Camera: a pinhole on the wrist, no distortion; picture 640 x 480 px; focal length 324.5 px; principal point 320.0 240.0 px. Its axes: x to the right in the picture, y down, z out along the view. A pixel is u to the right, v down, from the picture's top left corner.
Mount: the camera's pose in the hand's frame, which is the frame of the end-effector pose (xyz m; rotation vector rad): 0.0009 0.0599 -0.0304 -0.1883 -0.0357 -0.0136
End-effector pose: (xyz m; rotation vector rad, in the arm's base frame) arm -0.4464 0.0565 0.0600 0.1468 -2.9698 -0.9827
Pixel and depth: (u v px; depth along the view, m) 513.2 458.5 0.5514
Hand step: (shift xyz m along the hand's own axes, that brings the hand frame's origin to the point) 0.3164 0.5246 0.4536
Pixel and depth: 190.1 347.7 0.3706
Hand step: -0.1579 0.2517 0.3050
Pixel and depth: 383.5 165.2 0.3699
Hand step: 0.0591 0.0447 0.3513
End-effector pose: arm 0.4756 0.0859 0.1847 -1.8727 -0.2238 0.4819
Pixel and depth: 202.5 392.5 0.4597
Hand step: -0.1775 0.3599 0.3744
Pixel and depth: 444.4 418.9 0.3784
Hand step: 0.1364 0.3342 0.3074
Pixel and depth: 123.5 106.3 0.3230
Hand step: -0.2078 -0.0083 0.3044
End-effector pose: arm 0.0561 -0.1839 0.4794 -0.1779 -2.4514 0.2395
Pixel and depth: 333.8 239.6 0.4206
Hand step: 0.0044 0.1380 0.3833
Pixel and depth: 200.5 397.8 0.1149
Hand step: -0.0444 0.1367 0.0704
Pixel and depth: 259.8 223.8 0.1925
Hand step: -0.0415 0.0869 0.1591
